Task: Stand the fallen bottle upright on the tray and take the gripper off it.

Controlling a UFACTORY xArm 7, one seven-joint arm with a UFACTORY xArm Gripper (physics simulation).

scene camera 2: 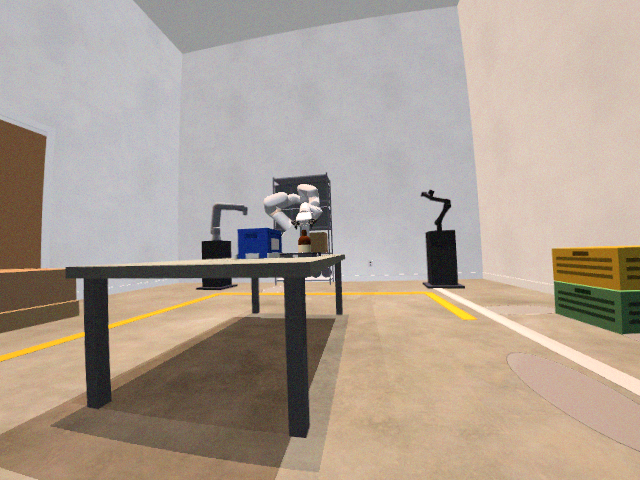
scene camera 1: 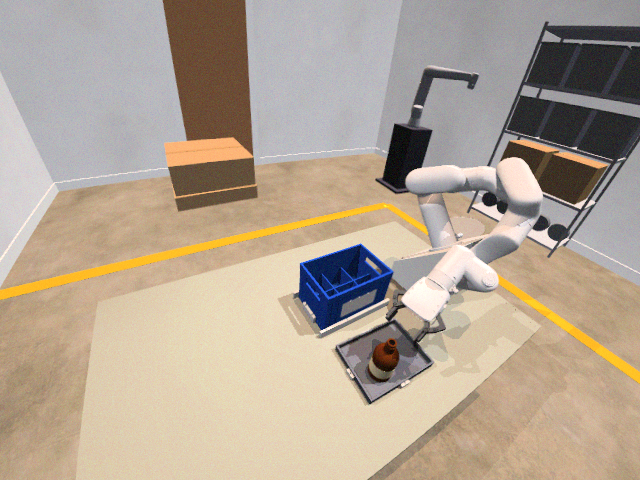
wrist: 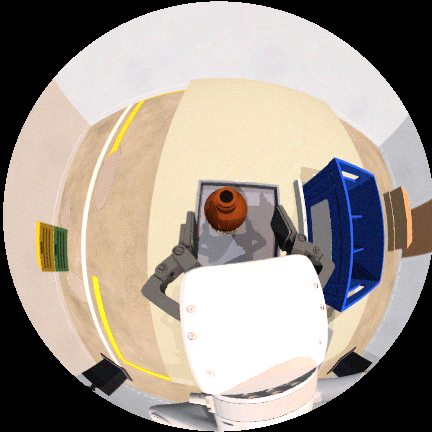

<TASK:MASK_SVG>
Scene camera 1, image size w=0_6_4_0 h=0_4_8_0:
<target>gripper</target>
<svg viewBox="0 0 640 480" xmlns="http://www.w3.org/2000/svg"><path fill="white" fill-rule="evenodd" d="M431 277L423 277L408 291L395 289L393 293L393 307L387 312L385 317L390 321L397 314L398 309L406 308L424 322L424 328L420 329L412 338L414 344L416 342L419 343L426 334L446 330L440 314L451 297L449 291Z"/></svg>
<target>brown bottle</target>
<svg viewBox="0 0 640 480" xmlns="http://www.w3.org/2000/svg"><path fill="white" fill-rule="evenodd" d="M393 338L389 338L386 342L380 343L375 347L368 365L370 377L380 383L390 379L399 362L399 352L396 348L397 342Z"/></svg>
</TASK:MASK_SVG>
